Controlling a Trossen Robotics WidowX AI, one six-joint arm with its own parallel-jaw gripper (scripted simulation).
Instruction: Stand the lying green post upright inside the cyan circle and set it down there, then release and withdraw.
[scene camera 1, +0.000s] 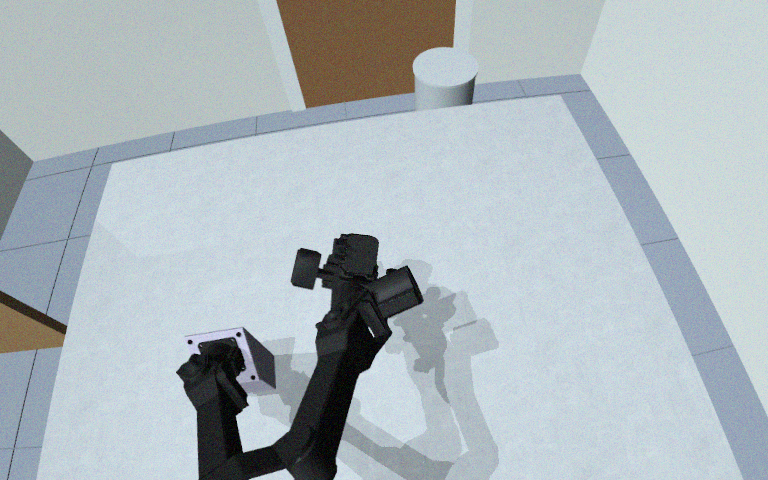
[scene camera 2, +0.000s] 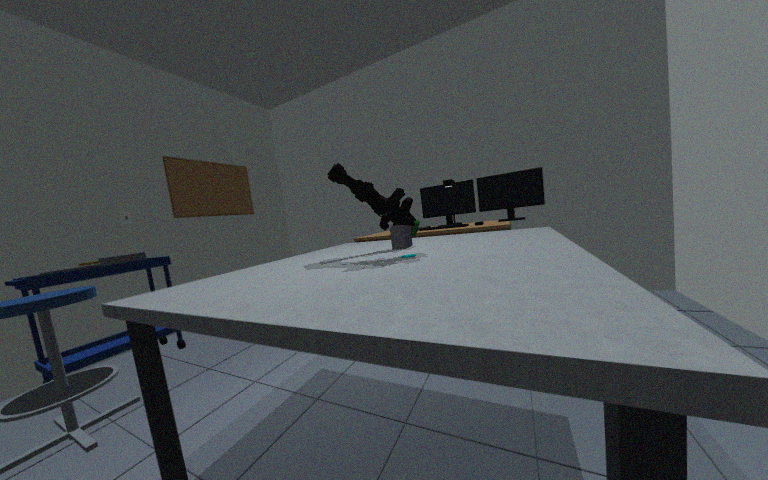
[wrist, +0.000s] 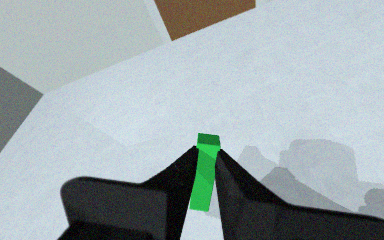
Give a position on a green post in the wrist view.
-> At 208, 144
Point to my gripper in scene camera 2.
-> At 415, 223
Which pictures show my gripper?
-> Scene camera 1, scene camera 2 and the wrist view: all of them.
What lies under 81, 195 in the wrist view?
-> My gripper.
